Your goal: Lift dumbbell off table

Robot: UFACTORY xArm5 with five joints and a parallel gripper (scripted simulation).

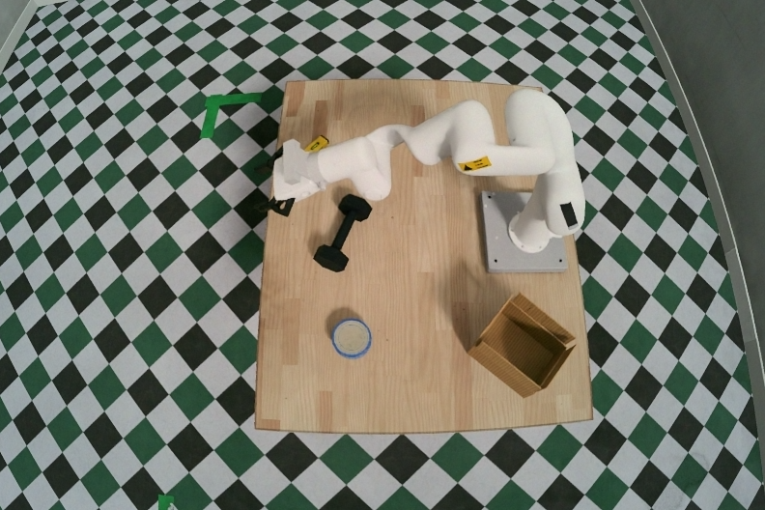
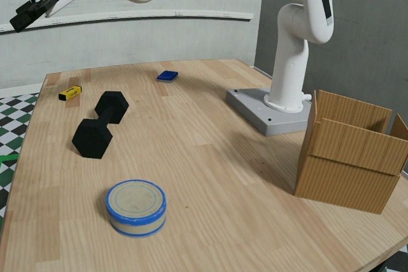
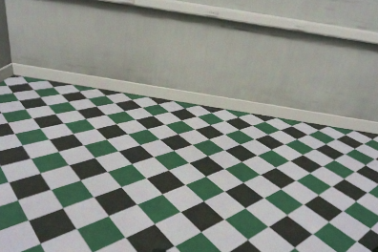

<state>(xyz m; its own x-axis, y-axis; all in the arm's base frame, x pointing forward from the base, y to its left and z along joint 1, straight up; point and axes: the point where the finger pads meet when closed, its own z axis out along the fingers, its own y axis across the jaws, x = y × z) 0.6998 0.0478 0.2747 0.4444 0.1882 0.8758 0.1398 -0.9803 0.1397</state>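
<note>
Right now the black dumbbell is 170 mm behind my hand, 20 mm to the right of it and 270 mm below it. From my hand the other things lie so: cardboard box: 640 mm behind, 300 mm to the left, 240 mm below.
</note>
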